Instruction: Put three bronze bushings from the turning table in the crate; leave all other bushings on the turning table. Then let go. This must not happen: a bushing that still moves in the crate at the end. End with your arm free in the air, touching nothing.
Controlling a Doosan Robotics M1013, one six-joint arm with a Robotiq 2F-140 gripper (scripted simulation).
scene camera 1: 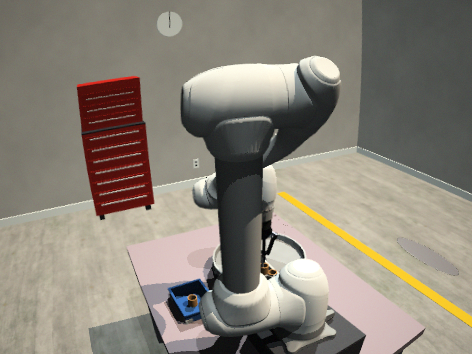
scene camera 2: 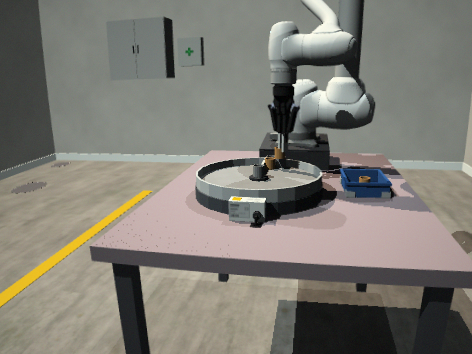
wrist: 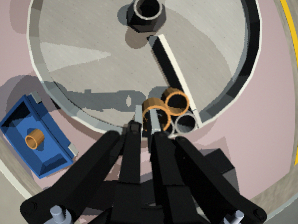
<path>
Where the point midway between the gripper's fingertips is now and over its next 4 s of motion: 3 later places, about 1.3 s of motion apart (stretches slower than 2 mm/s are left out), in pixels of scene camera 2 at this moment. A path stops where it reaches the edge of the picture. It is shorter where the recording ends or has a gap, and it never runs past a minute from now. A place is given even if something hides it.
My gripper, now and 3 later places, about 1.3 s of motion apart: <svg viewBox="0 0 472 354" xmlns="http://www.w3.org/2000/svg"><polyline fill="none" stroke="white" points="282,151 301,142 366,143 366,163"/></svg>
</path>
